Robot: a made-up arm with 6 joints.
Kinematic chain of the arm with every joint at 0, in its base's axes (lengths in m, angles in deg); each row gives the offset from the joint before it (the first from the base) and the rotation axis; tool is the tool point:
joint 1: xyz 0 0 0.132 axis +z
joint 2: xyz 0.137 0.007 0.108 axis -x
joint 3: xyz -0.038 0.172 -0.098 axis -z
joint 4: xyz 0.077 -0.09 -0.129 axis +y
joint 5: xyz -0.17 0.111 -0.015 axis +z
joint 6: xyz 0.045 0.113 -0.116 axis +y
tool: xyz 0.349 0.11 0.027
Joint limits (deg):
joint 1: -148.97..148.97
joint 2: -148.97..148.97
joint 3: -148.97..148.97
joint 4: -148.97..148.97
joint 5: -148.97..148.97
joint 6: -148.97..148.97
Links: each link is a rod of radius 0.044 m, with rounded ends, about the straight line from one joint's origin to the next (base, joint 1, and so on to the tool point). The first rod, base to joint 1, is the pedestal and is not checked.
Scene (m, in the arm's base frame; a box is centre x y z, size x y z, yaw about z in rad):
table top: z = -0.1
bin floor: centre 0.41 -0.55 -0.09 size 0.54 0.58 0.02 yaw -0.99
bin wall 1: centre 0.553 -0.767 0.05 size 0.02 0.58 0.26 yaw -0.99
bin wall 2: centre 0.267 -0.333 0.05 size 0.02 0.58 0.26 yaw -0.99
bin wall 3: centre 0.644 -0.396 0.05 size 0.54 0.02 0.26 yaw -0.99
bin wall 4: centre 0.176 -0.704 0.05 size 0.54 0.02 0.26 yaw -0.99
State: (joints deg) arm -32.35 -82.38 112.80 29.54 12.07 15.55
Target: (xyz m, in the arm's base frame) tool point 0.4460 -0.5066 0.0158
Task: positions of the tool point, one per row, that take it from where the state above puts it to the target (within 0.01 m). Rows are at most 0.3 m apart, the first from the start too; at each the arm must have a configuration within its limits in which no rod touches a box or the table.
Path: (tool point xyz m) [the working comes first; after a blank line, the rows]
Joints at the target: -89.77 -53.39 110.33 22.89 37.59 31.27
Straight joint move there: touches bin wall 2, bin wall 3.

1: 0.6058 -0.0034 0.1962
2: 0.5670 -0.2320 0.2860
3: 0.4298 -0.4265 0.3748
4: 0.2158 -0.5448 0.4532
5: -0.0340 -0.5586 0.5121
6: -0.2678 -0.4631 0.5440
7: -0.4371 -0.2796 0.5442
8: -0.2700 -0.4713 0.5725
9: -0.0481 -0.6027 0.5159
10: 0.1762 -0.6460 0.3854
11: 0.3517 -0.6045 0.2077
12: 0.4459 -0.5066 0.0158

